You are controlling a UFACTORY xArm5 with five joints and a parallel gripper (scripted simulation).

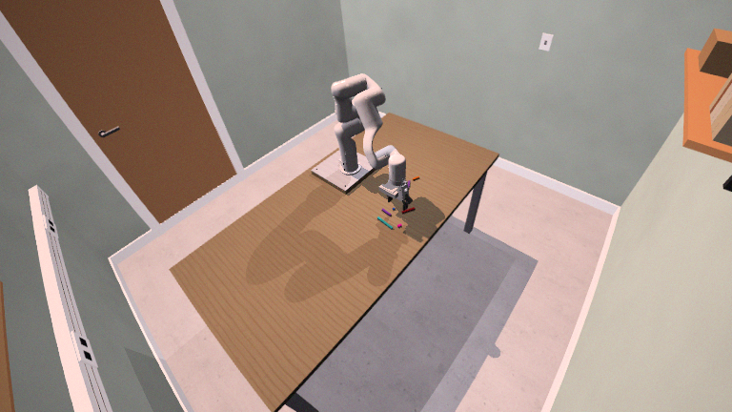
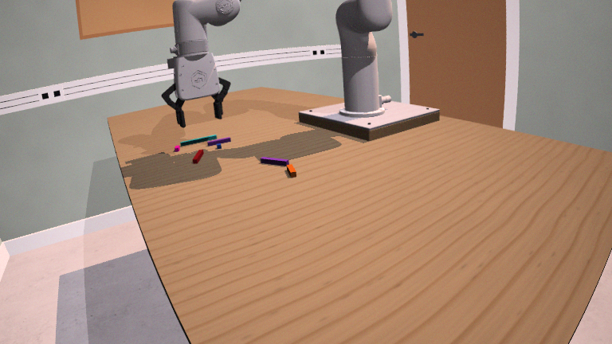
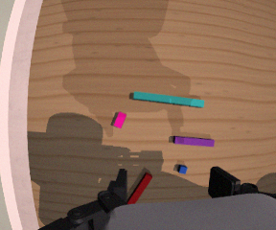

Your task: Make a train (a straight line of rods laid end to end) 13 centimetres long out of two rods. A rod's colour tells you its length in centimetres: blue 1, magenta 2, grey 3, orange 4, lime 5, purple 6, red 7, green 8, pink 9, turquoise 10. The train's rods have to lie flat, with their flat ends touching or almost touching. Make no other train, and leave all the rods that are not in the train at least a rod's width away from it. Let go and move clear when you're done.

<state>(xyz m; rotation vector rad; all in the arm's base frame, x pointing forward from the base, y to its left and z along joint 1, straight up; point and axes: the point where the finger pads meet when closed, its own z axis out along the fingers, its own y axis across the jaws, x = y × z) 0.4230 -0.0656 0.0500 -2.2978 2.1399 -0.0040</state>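
Right now the blue rod is 70 mm below my hand, 30 mm behind it and 10 mm to the left of it. The rest, counted from my hand: turquoise rod: 90 mm to the right, 70 mm below, 10 mm behind; magenta rod: 70 mm below, 60 mm to the right, 60 mm ahead; red rod: 70 mm below, 50 mm to the left, 30 mm ahead.
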